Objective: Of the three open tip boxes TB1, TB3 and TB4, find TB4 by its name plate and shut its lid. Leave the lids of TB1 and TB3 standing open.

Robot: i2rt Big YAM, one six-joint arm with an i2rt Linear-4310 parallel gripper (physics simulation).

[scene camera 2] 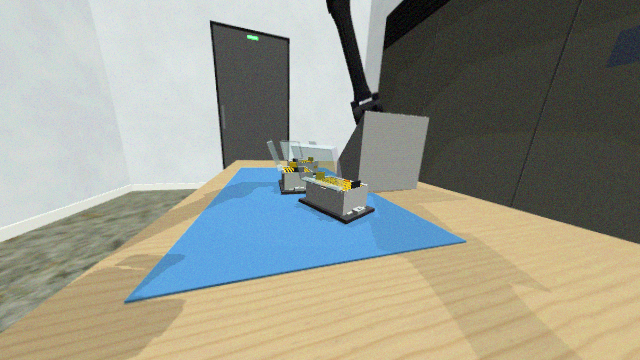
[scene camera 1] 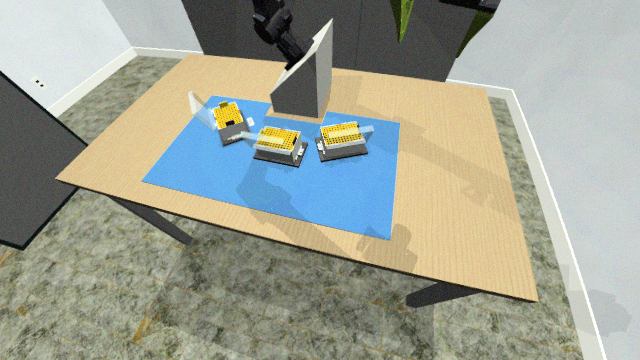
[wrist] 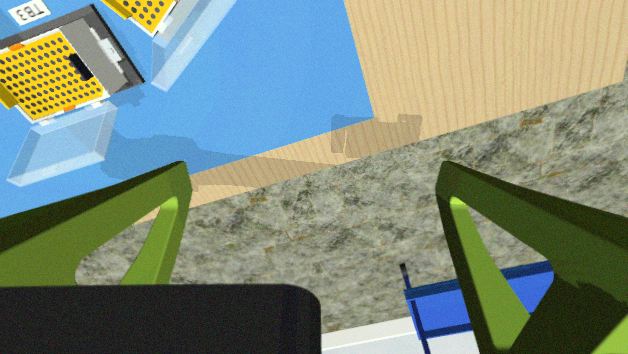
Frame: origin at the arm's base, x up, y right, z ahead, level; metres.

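Seen in the pictures: gripper, fingertip midpoint: (scene camera 1: 427,48) (wrist: 313,175); arm's base, origin of the base link: (scene camera 2: 378,141) (scene camera 1: 300,56).
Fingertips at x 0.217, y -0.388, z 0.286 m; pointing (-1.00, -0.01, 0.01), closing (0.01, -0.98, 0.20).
Note:
Offsets run from my fingertips to a thing's top centre. "pt": to the spot under its first point. Level surfaces: height alone.
Three open tip boxes with yellow racks and raised clear lids stand on the blue mat: a left box @(dz -0.022, dx -0.303, dy +0.556 m) (scene camera 1: 228,116), a middle box @(pt dz +0.090, dx -0.234, dy +0.277 m) (scene camera 1: 278,140) (wrist: 52,75) and a right box (scene camera 1: 343,135) (scene camera 2: 335,196) (wrist: 146,11). In the wrist view a name plate @(pt dz -0.050, dx -0.376, dy +0.342 m) (wrist: 30,11) reads TB3, upside down, and lies beside the middle box. No plate reading TB4 or TB1 is legible, so which box is TB4 I cannot tell. My gripper (scene camera 1: 430,48) (wrist: 313,175) is open and empty, high up and to the right of the boxes. It does not show in scene camera 2.
A grey wedge-shaped block (scene camera 1: 296,90) (scene camera 2: 392,150) stands behind the boxes, near the arm (scene camera 1: 275,30) (scene camera 2: 352,55). The blue mat @(dx -0.378 m) (scene camera 1: 320,200) (scene camera 2: 250,255) (wrist: 280,65) lies on the wooden table @(dx -0.381 m) (scene camera 1: 450,200). A blue cart (wrist: 440,310) is beyond the table's front edge.

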